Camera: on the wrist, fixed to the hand. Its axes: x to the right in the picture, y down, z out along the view.
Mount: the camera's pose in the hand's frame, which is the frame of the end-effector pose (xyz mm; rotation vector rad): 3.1 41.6 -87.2 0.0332 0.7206 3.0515
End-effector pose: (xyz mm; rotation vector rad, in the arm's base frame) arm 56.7 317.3 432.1 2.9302 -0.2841 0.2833
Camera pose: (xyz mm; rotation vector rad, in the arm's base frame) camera 36.2 294.0 523.7 0.3320 2.8046 -0.9489
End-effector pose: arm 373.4 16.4 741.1 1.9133 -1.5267 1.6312
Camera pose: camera 287.3 57.1 757.7 1.5665 1.5070 -0.6329
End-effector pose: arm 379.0 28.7 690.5 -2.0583 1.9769 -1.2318
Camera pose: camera 296.5 60.1 730.0 1.9314 1.7616 -0.3925
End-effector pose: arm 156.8 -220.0 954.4 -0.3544 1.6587 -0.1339
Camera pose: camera 64.3 -192.1 950.0 -2.1587 -0.8993 -1.7599
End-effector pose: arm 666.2 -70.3 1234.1 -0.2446 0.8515 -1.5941
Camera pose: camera 645.2 -39.1 1145.1 1.2200 0.5531 1.3160
